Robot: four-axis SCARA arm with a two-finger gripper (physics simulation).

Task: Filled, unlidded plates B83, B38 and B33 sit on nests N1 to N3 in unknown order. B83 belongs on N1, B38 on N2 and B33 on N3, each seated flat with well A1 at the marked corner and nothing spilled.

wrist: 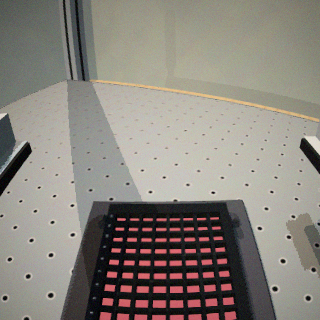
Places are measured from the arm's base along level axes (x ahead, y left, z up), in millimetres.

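Where they show: gripper, between the fingertips: [164,125].
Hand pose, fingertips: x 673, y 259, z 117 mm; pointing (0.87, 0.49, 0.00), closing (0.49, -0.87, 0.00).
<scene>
After its pixels a point has its place.
A black multiwell plate [167,276] @(x 654, y 248, z 39 mm) with pink liquid in its wells is at the bottom centre of the wrist view. It sits in a dark grey nest [256,285] @(x 678, y 201, z 25 mm), whose border shows on both sides. No lid covers it, and its near end is cut off. Small marks along its left edge are too small to read, so I cannot tell which plate or nest this is. My gripper [164,125] @(x 673, y 259, z 117 mm) is open and empty, its fingers wide apart at the left and right view edges, above and clear of the plate. The other plates and nests do not show.
A pale deck [185,170] @(x 782, y 299, z 13 mm) with a grid of small holes surrounds the nest. An orange line [200,94] @(x 1042, y 389, z 0 mm) runs along its far edge below a plain wall [225,45]. A dark upright post [76,40] @(x 1016, y 685, z 107 mm) stands at the back left. A brownish-grey patch [300,235] @(x 743, y 178, z 13 mm) lies at the right.
</scene>
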